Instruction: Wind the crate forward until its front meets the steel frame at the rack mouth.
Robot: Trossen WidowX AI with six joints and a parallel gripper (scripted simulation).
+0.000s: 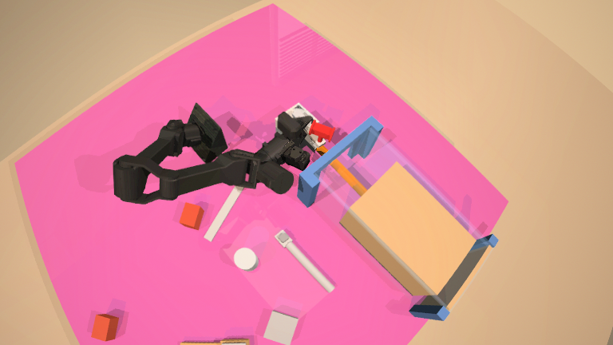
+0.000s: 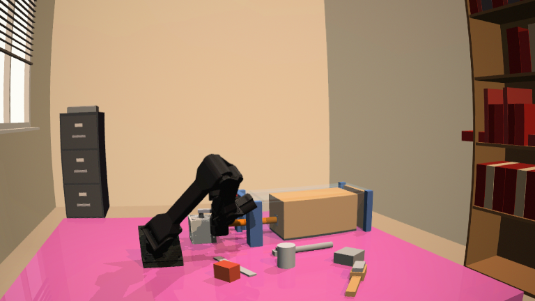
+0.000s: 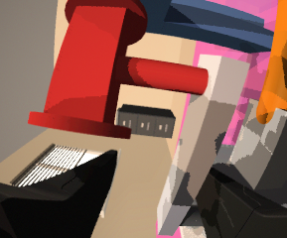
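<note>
The winch handle lies 20 mm ahead of my gripper tip, 10 mm to the right of it and 10 mm below it. Also, from my gripper tip: blue steel frame: 110 mm ahead, 20 mm below; winch: 60 mm behind, 10 mm to the right, 100 mm below; red knob: 50 mm ahead, 10 mm to the right, 20 mm above.
</note>
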